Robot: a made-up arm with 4 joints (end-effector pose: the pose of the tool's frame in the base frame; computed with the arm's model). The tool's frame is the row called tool.
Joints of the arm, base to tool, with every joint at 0 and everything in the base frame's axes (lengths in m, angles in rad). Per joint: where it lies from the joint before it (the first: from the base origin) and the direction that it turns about. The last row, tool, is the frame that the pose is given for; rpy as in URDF.
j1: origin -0.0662 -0.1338 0.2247 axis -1 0 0
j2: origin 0.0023 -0.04 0.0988 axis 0 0 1
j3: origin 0.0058 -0.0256 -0.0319 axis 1 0 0
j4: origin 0.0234 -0.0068 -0.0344 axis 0 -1 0
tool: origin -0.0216 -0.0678 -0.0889 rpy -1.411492 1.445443 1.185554
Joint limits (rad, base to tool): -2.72..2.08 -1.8..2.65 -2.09..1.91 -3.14..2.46
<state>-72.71 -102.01 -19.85 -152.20</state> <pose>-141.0 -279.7 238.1 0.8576 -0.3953 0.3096 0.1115</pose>
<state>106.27 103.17 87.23 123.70</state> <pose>-64.7 -163.1 151.9 -0.8218 0.1569 0.5315 0.1326</pose>
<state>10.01 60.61 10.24 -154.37</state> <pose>35.9 -198.3 345.6 -0.3799 -0.4667 -0.6163 0.5079</pose>
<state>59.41 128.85 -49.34 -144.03</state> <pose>-32.3 -10.3 322.9 0.0407 -0.7503 -0.0285 0.6593</pose>
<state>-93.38 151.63 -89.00 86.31</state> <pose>-124.3 -279.5 309.6 -0.2570 -0.2560 -0.9316 0.0237</pose>
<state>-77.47 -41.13 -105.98 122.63</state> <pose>17.0 -297.1 134.7 -0.9865 -0.1119 0.1057 0.0560</pose>
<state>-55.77 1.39 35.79 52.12</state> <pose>22.8 -116.8 138.1 -0.4402 -0.2106 0.2345 0.8407</pose>
